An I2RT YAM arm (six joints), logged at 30 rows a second.
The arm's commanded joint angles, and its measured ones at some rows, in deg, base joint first. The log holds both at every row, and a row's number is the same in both.
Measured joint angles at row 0:
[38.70 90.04 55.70 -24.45 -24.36 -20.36]
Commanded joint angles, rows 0 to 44:
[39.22 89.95 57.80 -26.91 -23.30 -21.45]
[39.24 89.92 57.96 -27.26 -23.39 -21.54]
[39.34 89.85 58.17 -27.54 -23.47 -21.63]
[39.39 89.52 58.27 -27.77 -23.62 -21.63]
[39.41 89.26 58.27 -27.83 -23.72 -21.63]
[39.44 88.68 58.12 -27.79 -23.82 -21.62]
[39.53 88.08 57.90 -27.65 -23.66 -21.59]
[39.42 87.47 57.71 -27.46 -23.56 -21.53]
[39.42 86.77 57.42 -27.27 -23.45 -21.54]
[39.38 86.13 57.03 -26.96 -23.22 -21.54]
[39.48 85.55 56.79 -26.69 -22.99 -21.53]
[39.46 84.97 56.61 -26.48 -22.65 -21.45]
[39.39 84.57 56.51 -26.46 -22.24 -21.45]
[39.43 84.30 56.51 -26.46 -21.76 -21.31]
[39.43 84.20 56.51 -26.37 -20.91 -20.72]
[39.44 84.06 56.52 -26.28 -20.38 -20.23]
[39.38 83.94 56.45 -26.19 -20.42 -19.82]
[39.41 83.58 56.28 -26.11 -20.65 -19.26]
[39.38 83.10 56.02 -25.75 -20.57 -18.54]
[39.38 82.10 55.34 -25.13 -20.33 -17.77]
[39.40 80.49 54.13 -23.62 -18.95 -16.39]
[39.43 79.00 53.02 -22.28 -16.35 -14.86]
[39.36 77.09 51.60 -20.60 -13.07 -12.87]
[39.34 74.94 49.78 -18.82 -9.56 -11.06]
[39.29 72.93 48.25 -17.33 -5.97 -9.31]
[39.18 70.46 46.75 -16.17 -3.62 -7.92]
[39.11 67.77 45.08 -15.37 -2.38 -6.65]
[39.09 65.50 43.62 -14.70 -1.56 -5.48]
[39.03 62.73 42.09 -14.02 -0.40 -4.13]
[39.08 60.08 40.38 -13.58 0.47 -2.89]
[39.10 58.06 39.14 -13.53 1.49 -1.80]
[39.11 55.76 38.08 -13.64 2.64 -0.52]
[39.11 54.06 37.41 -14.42 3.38 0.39]
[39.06 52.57 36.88 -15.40 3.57 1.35]
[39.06 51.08 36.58 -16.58 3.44 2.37]
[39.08 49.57 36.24 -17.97 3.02 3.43]
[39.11 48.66 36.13 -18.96 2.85 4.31]
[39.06 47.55 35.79 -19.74 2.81 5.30]
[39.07 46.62 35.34 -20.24 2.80 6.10]
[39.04 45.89 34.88 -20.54 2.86 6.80]
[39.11 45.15 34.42 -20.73 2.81 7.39]
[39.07 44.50 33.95 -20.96 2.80 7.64]
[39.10 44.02 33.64 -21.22 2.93 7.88]
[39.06 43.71 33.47 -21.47 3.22 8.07]
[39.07 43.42 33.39 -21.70 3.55 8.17]
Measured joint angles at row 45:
[39.00 44.29 34.37 -19.46 2.22 5.48]
